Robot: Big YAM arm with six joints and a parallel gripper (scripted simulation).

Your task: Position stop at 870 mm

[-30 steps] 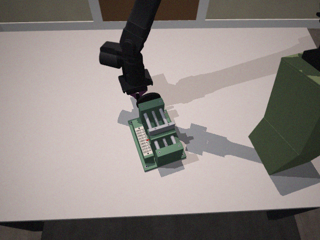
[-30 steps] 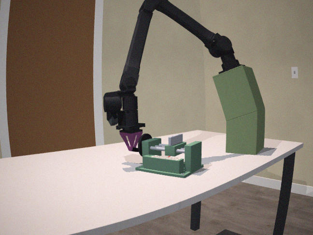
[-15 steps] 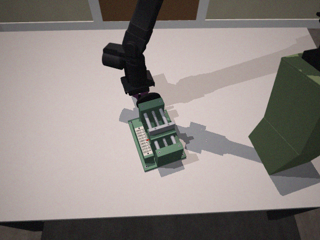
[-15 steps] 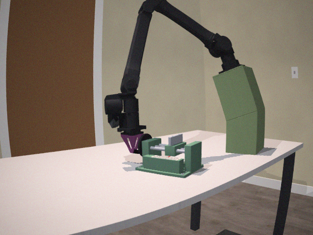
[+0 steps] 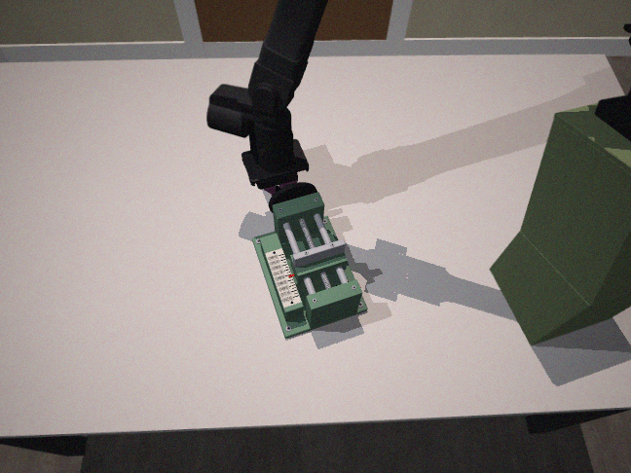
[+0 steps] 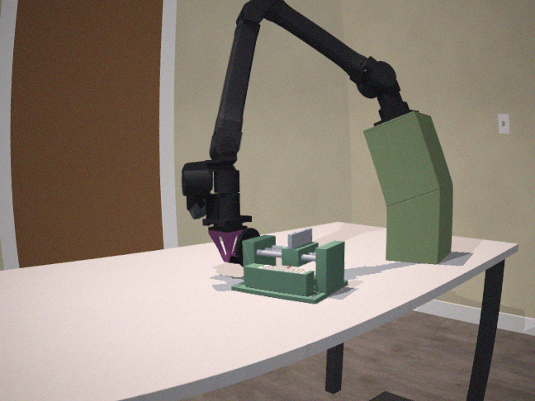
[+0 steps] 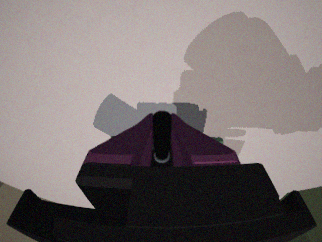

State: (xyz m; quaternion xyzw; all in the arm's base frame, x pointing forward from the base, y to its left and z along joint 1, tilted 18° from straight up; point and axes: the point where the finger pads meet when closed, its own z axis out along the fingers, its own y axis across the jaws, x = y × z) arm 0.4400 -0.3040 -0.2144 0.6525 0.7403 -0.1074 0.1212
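The black handwheel handle lies 1 cm to the left of my hand. From my hand the other things lie so: grey stop carriage (3 cm behind, 17 cm to the left, 4 cm above); then black handwheel (1 cm behind, 3 cm to the left).
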